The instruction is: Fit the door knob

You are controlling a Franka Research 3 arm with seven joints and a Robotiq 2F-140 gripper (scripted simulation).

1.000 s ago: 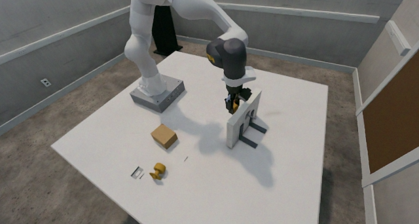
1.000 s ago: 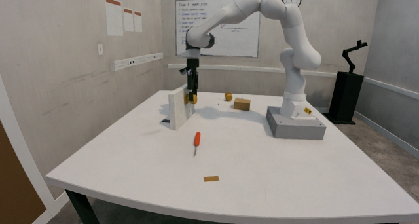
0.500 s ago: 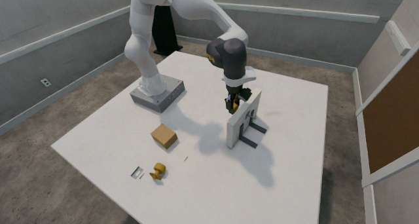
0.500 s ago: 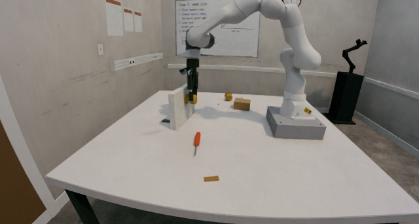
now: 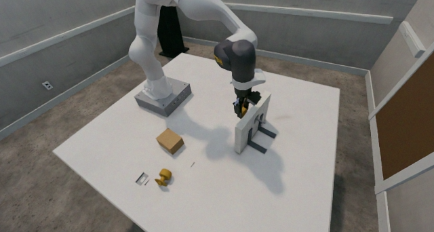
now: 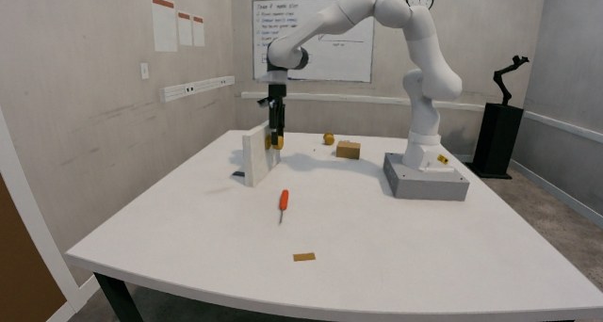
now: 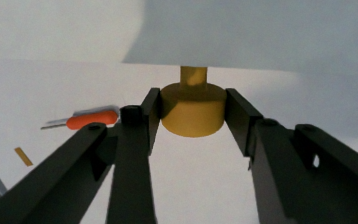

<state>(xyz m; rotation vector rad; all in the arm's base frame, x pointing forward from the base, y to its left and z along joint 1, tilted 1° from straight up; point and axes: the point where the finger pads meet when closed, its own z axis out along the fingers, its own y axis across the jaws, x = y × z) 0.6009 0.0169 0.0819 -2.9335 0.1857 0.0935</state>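
My hand is 60 mm short of the latch socket and 20 mm above it. Also, from my hand: cardboard box (310 mm behind, 280 mm to the right, 140 mm below); white wooden panel (60 mm ahead, 40 mm below); orange screwdriver (280 mm to the left, 160 mm below, 80 mm behind).
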